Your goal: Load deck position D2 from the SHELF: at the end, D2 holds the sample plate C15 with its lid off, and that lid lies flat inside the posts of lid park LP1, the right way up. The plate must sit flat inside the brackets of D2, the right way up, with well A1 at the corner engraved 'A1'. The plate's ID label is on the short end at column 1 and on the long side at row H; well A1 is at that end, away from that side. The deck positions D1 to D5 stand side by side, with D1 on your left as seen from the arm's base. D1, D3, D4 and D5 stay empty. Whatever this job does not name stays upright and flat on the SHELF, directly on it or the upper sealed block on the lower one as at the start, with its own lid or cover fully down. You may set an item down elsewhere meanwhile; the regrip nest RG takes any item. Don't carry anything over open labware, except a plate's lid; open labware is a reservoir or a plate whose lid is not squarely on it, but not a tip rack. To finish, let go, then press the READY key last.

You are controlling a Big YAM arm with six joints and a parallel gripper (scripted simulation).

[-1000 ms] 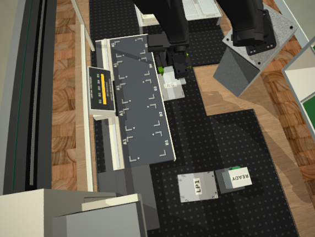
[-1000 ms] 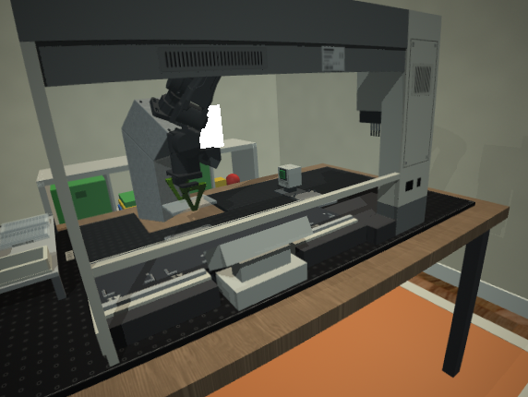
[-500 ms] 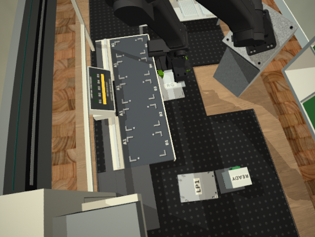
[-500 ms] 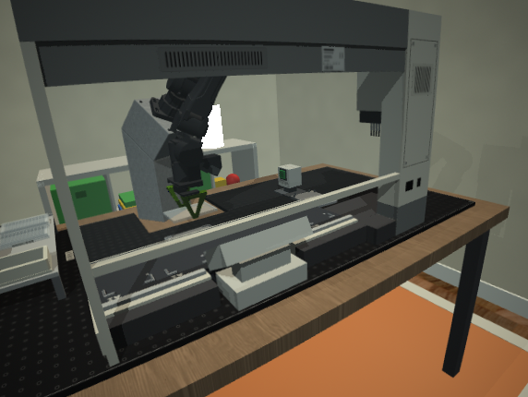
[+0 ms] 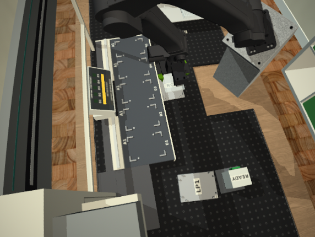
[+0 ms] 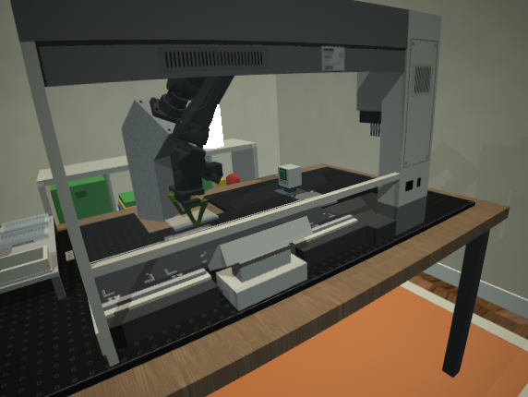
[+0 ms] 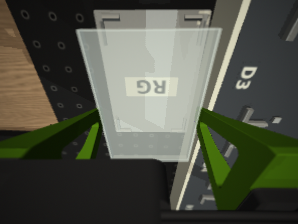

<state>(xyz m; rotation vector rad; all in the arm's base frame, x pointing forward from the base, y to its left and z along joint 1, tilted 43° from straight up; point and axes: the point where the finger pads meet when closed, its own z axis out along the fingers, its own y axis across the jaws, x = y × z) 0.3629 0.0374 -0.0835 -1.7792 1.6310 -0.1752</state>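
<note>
Right now the regrip nest RG is 6 cm below my hand. From my hand the other things lie so: clear plate lid right at my hand; cream reservoir 12 cm ahead, 40 cm to the right, 1 cm above; shelf label 6 cm behind, 34 cm to the right, 6 cm below.
</note>
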